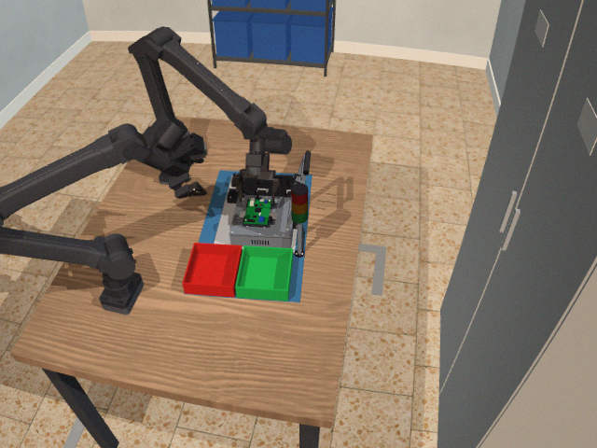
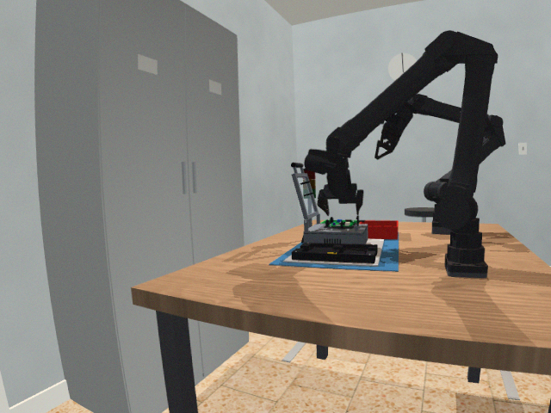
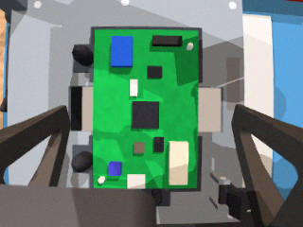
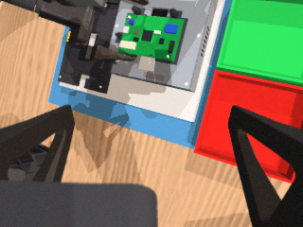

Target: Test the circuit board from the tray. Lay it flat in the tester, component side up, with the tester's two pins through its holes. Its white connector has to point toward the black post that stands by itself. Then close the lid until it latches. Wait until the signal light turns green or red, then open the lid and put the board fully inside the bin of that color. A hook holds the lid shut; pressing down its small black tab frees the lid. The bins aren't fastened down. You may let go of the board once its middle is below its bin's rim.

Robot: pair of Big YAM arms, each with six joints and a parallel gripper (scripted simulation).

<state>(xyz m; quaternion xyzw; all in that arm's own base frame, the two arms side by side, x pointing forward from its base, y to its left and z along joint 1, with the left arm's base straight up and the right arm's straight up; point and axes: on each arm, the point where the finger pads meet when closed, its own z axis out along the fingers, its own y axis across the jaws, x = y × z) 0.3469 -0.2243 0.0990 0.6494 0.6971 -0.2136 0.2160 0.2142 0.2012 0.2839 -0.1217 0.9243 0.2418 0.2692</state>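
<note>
The green circuit board is 30 mm below my left hand and 10 mm to the right of it. Round my left hand: green bin (210 mm to the right, 90 mm below, 50 mm ahead); black hook (60 mm behind, 50 mm to the left, 20 mm below); clear lid (130 mm ahead, 70 mm above).
</note>
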